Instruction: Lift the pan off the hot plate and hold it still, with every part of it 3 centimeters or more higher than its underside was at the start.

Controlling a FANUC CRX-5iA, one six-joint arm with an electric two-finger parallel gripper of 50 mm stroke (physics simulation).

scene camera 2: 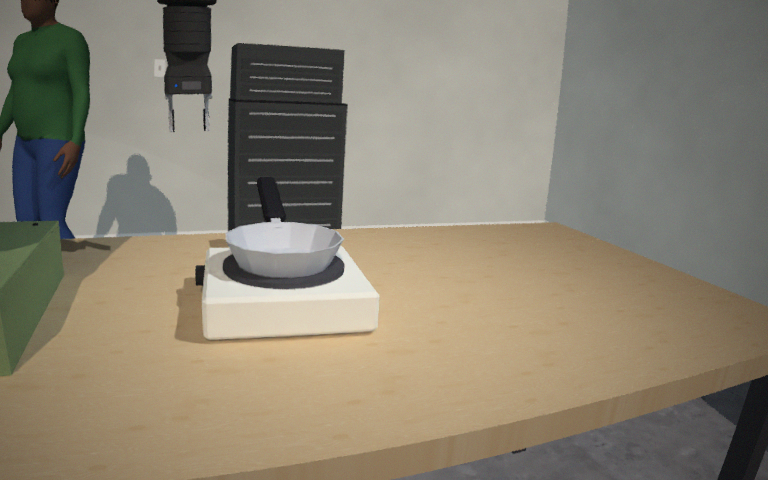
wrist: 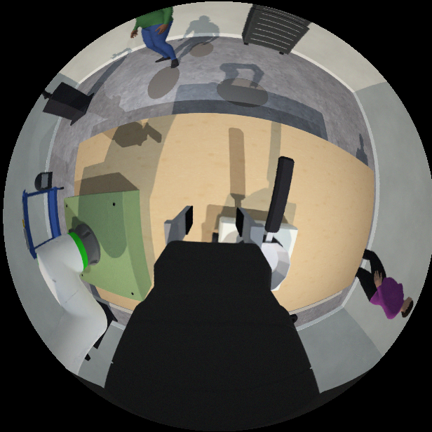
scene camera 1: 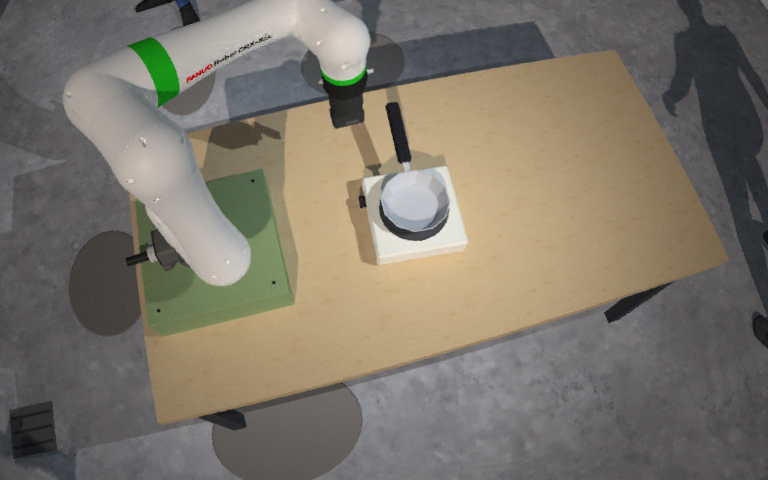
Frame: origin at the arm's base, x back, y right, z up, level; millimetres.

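Seen in the pictures: gripper, fingertip midpoint: (scene camera 2: 189, 130) (scene camera 1: 346, 123).
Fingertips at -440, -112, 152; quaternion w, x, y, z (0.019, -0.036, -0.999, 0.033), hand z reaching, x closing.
Offsets run from my fingertips to a thing's top centre, as dx, dy, dz. Level surfaces: height alone.
The light grey pan (scene camera 1: 416, 200) (scene camera 2: 286, 249) (wrist: 276, 265) sits upright on the dark disc of the white hot plate {-114, +187, -184} (scene camera 1: 421, 253) (scene camera 2: 289, 318) (wrist: 290, 235). Its black handle {-147, -13, -98} (scene camera 1: 398, 133) (scene camera 2: 271, 199) (wrist: 280, 194) slants up and away toward the table's back edge. My gripper (scene camera 2: 189, 123) (wrist: 214, 215) is open and empty, with its fingers pointing down. It hangs high above the table, to the left of the handle and well above it. In scene camera 1 the fingers are hidden under the gripper body.
The wooden table {dz -257} (scene camera 1: 538, 226) (scene camera 2: 481, 339) (wrist: 330, 200) carries the green base block (scene camera 1: 226, 300) (scene camera 2: 28, 283) (wrist: 117, 240) at the left. The hot plate's black knob {-4, +109, -206} (scene camera 1: 362, 201) (scene camera 2: 199, 275) sticks out on its left side. A dark cabinet (scene camera 2: 287, 147) (wrist: 276, 27) and a person (scene camera 2: 48, 84) (wrist: 156, 30) stand behind the table.
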